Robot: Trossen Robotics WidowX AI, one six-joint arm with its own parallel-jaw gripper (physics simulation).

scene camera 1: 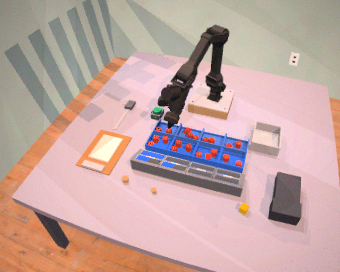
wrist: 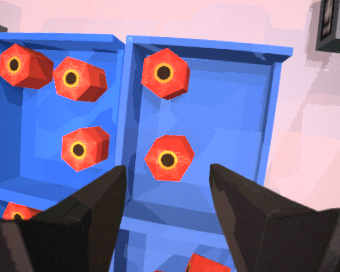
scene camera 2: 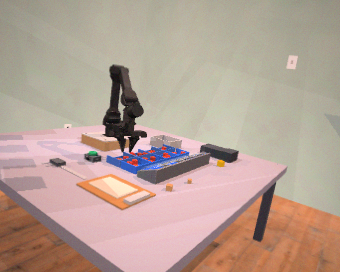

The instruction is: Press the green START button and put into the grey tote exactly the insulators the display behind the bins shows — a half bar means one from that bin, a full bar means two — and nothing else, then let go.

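Observation:
My gripper [scene camera 1: 171, 124] [scene camera 2: 128, 151] [wrist: 168, 173] is partly open and empty above the blue bins [scene camera 1: 227, 166] [scene camera 2: 117, 162] [wrist: 200, 47]. In the wrist view a red insulator [wrist: 169, 158] lies in the corner bin between the fingertips in the picture; another insulator [wrist: 165, 73] lies further up in that bin. The grey display [scene camera 1: 187, 177] [scene camera 2: 175, 172] shows a long blue bar in its leftmost window and a shorter one in the second; the two right windows look grey. The green START button [scene camera 1: 157, 110] [scene camera 2: 92, 153] stands beside the bins. The grey tote [scene camera 1: 264, 146] [scene camera 2: 166, 141] looks empty in scene camera 1.
A wooden base [scene camera 1: 209, 111] carries the arm. A black block [scene camera 1: 286, 197] [scene camera 2: 220, 152], a yellow cube [scene camera 1: 244, 208] [scene camera 2: 220, 163] and small orange cubes [scene camera 1: 125, 179] [scene camera 2: 169, 187] lie around the display. An orange board and a thin tool [scene camera 1: 130, 105] [scene camera 2: 58, 162] lie at the left.

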